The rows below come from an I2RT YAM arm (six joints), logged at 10 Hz.
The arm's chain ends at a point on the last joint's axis. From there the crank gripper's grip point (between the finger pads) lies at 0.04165 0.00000 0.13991 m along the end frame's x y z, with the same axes.
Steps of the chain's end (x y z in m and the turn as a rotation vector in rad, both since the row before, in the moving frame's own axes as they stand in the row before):
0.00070, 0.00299, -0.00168, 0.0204, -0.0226, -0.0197
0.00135, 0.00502, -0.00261, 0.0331, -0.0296, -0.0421
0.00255, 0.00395, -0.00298, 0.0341, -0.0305, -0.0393
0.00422, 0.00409, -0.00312, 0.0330, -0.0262, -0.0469
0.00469, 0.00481, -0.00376, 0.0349, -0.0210, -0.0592
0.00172, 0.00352, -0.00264, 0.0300, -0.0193, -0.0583
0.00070, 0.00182, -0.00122, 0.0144, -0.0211, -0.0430
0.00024, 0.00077, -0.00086, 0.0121, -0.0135, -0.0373
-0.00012, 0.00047, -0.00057, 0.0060, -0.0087, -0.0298
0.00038, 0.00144, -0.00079, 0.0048, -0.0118, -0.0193
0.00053, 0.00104, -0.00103, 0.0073, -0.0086, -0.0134
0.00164, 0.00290, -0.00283, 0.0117, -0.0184, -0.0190
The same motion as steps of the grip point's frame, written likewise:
-0.00251, -0.00066, -0.00081, 0.0204, -0.0226, -0.0197
-0.00294, -0.00129, -0.00154, 0.0331, -0.0296, -0.0421
-0.00186, -0.00239, -0.00188, 0.0341, -0.0305, -0.0393
0.00039, -0.00241, -0.00219, 0.0330, -0.0262, -0.0469
0.00153, -0.00246, -0.00305, 0.0349, -0.0210, -0.0592
-0.00118, -0.00303, -0.00196, 0.0300, -0.0193, -0.0583
-0.00234, -0.00193, -0.00040, 0.0144, -0.0211, -0.0430
-0.00171, -0.00244, -0.00033, 0.0121, -0.0135, -0.0373
-0.00137, -0.00159, -0.00022, 0.0060, -0.0087, -0.0298
-0.00129, -0.00002, -0.00031, 0.0048, -0.0118, -0.0193
-0.00069, -0.00053, -0.00068, 0.0073, -0.0086, -0.0134
-0.00096, 0.00049, -0.00210, 0.0117, -0.0184, -0.0190

